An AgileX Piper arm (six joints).
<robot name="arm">
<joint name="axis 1" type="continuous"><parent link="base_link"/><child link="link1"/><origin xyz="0.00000 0.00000 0.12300" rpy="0.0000 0.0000 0.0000"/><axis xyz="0 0 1"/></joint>
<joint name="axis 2" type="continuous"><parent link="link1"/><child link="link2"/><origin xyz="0.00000 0.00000 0.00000" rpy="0.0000 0.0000 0.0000"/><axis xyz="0 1 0"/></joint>
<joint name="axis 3" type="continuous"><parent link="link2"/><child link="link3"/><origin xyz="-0.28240 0.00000 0.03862" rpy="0.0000 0.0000 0.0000"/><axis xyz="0 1 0"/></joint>
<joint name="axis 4" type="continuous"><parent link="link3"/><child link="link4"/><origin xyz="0.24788 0.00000 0.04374" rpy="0.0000 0.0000 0.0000"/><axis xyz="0.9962 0 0.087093"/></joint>
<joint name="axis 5" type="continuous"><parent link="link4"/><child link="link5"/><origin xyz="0.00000 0.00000 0.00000" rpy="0.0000 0.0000 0.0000"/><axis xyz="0 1 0"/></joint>
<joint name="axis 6" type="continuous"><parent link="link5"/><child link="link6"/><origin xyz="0.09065 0.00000 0.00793" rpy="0.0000 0.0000 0.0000"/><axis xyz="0.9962 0 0.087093"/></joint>
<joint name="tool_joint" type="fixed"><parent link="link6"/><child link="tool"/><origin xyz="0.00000 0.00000 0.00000" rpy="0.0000 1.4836 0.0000"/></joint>
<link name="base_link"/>
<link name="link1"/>
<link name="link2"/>
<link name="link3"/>
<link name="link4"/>
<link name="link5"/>
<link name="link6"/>
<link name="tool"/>
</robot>
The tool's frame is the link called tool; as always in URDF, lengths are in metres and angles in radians. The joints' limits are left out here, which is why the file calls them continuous.
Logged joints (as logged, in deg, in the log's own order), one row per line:
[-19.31, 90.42, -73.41, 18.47, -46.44, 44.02]
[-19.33, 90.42, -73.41, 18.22, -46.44, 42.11]
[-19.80, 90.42, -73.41, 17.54, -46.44, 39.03]
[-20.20, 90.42, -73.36, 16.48, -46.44, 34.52]
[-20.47, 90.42, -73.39, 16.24, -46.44, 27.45]
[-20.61, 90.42, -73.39, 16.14, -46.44, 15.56]
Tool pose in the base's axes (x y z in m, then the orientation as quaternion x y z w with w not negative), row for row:
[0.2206, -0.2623, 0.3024, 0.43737, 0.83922, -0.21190, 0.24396]
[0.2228, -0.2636, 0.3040, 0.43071, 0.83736, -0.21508, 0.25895]
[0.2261, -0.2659, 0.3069, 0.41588, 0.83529, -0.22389, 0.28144]
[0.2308, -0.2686, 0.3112, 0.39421, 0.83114, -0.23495, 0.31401]
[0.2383, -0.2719, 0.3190, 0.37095, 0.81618, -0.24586, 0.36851]
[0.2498, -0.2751, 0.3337, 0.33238, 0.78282, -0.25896, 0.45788]
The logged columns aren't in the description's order. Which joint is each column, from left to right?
Columns, left to right: axis 4, axis 2, axis 3, axis 6, axis 1, axis 5.
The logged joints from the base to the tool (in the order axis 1, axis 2, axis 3, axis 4, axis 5, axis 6), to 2 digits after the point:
[-46.44, 90.42, -73.41, -19.31, 44.02, 18.47]
[-46.44, 90.42, -73.41, -19.33, 42.11, 18.22]
[-46.44, 90.42, -73.41, -19.80, 39.03, 17.54]
[-46.44, 90.42, -73.36, -20.20, 34.52, 16.48]
[-46.44, 90.42, -73.39, -20.47, 27.45, 16.24]
[-46.44, 90.42, -73.39, -20.61, 15.56, 16.14]

